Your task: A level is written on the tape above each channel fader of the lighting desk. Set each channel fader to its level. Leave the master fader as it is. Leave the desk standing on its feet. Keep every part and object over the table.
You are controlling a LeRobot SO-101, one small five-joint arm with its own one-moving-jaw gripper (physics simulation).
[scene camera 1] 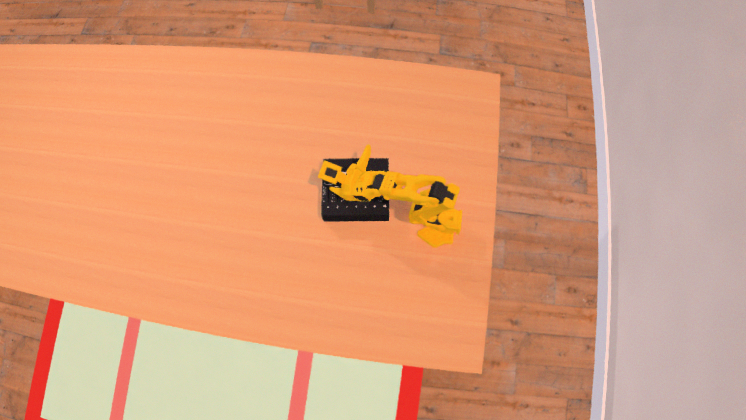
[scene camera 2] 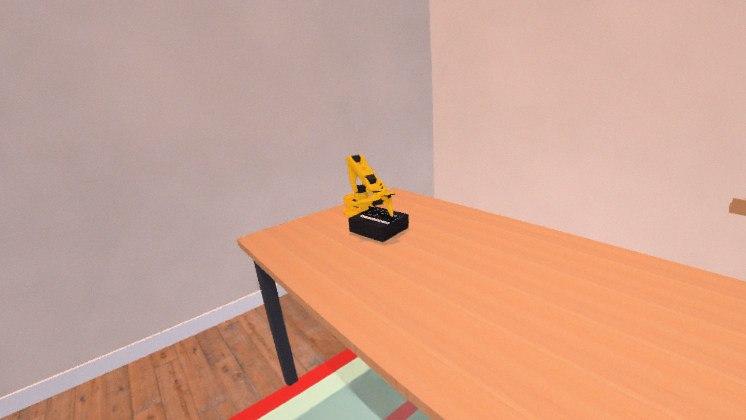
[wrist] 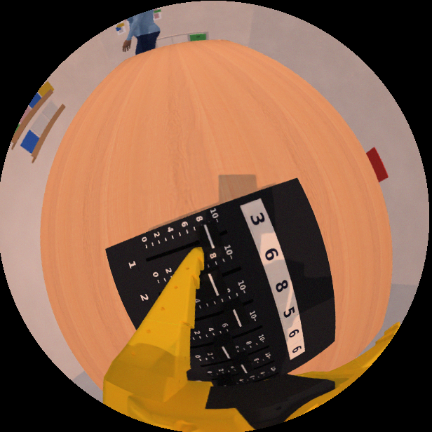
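Pixels of known places: hand, its tool point: (scene camera 1: 331, 187) (scene camera 2: 391, 217); arm's base, origin of its link: (scene camera 1: 428, 224).
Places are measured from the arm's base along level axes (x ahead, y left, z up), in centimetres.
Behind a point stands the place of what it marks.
Observation:
The black lighting desk (scene camera 1: 355, 214) @(z 5.4, x 17.7, y 1.3 cm) (scene camera 2: 366, 230) @(z 2.9, x 20.5, y -12.7 cm) (wrist: 312, 260) stands on the table in front of the arm. Its white tape (wrist: 276, 270) reads 3, 6, 8, 5, 6, 6 in the wrist view. Fader 1's cap (wrist: 209, 236) is near its 8 mark. Fader 2's cap (wrist: 214, 284) is a little below its 8. The caps of fader 3 (wrist: 237, 317), fader 4 (wrist: 225, 352) and fader 5 (wrist: 244, 368) also show. My gripper (scene camera 1: 350, 169) (wrist: 298, 287) is wide open. Its fixed jaw's tip is over fader 1's slot, on the 0 side of the cap; contact is unclear. The jaw hides parts of the lower scales. I cannot make out the master fader.
The wooden table (scene camera 1: 182, 198) @(z 0.0, x 64.4, y 1.4 cm) (scene camera 2: 522, 292) @(z 0.0, x 74.3, y -7.1 cm) (wrist: 165, 125) extends beyond the desk, away from the arm's base (scene camera 1: 438, 221) @(z 6.3, x -1.7, y 0.8 cm). The table's near short edge lies behind the base. A red-edged rug (scene camera 1: 214, 360) is on the floor. A person (wrist: 145, 32) stands beyond the table's far end.

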